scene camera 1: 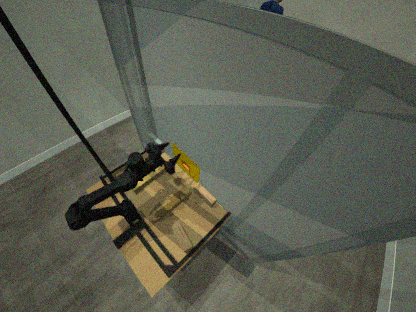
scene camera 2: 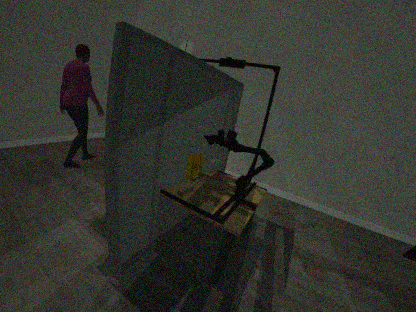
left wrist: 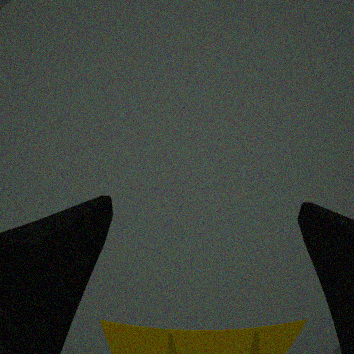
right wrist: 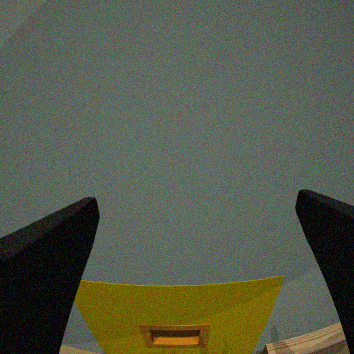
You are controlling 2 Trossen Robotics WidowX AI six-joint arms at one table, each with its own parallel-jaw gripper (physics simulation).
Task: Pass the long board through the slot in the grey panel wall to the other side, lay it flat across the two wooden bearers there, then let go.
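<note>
The grey panel wall [scene camera 1: 240, 145] [scene camera 2: 142, 115] stands at the table's far edge. A yellow plate [scene camera 1: 195, 173] [scene camera 2: 194, 163] [left wrist: 212, 344] [right wrist: 175, 302] surrounds an orange-rimmed slot, whose rim [right wrist: 175, 328] shows in the right wrist view. My right gripper [scene camera 1: 172, 150] [right wrist: 200, 204] is open and empty, above the table near the plate. My left gripper [scene camera 2: 207, 137] [left wrist: 209, 210] is open and empty, higher than the plate. A wooden strip [scene camera 1: 206, 195] lies by the wall. I cannot tell the long board from the other wood on the table. The two bearers cannot be made out.
The wooden table [scene camera 1: 152, 285] [scene camera 2: 241, 228] has dark rails. A black post [scene camera 1: 55, 97] [scene camera 2: 269, 107] rises beside the arms. A person in pink [scene camera 2: 76, 85] is beyond the wall, and someone in blue [scene camera 1: 273, 7] shows at the top of scene camera 1.
</note>
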